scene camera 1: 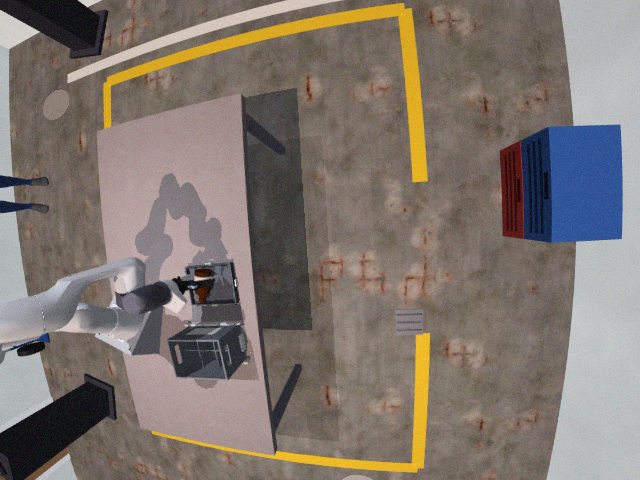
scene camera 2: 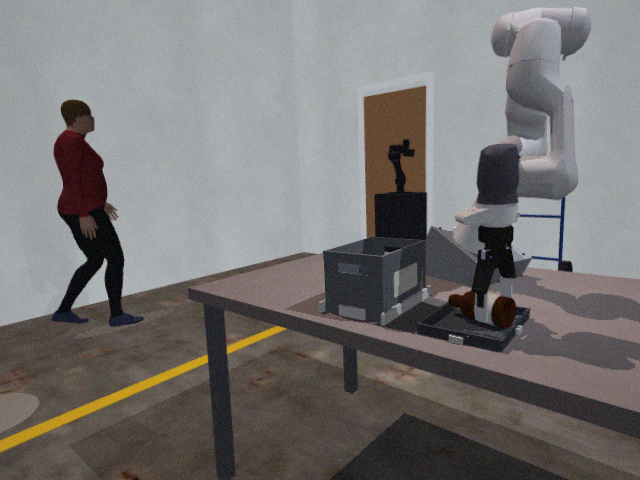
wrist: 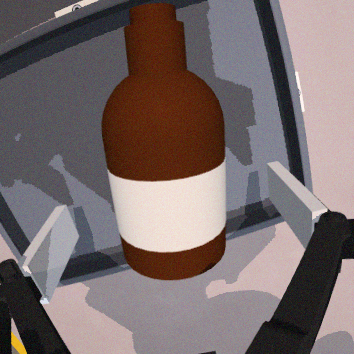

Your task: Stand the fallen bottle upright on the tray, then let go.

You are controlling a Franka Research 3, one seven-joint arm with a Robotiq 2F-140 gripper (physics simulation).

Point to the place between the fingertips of my gripper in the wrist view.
At 167, 202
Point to a brown bottle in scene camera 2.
501, 310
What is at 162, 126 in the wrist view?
A brown bottle.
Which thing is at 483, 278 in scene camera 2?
My gripper.
